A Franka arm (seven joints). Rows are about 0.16 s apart.
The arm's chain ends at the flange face. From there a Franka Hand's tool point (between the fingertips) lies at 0.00 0.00 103.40 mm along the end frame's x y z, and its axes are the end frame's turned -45 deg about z.
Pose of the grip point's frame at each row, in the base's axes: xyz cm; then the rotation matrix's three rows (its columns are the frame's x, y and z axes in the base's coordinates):
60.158 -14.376 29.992; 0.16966 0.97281 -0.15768; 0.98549 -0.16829 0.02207; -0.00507 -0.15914 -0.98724
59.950 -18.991 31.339; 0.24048 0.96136 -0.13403; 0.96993 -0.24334 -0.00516; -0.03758 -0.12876 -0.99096
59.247 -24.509 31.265; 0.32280 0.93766 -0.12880; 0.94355 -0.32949 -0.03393; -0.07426 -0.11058 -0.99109
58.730 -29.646 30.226; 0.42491 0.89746 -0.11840; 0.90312 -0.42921 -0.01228; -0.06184 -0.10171 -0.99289
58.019 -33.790 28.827; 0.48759 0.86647 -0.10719; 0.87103 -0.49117 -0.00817; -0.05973 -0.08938 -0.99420
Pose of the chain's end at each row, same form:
61.788 -14.604 40.200; 0.80785 0.56791 -0.15768; 0.57785 -0.81585 0.02207; -0.11611 -0.10894 -0.98724
61.336 -18.938 41.586; 0.84983 0.50974 -0.13403; 0.51378 -0.85791 -0.00516; -0.11762 -0.06447 -0.99096
60.579 -24.158 41.513; 0.89128 0.43477 -0.12880; 0.43421 -0.90018 -0.03393; -0.13070 -0.02568 -0.99109
59.954 -29.519 40.492; 0.93506 0.33414 -0.11840; 0.33510 -0.94210 -0.01228; -0.11565 -0.02819 -0.99289
59.127 -33.706 39.107; 0.95747 0.26791 -0.10719; 0.26860 -0.96322 -0.00817; -0.10544 -0.02097 -0.99420

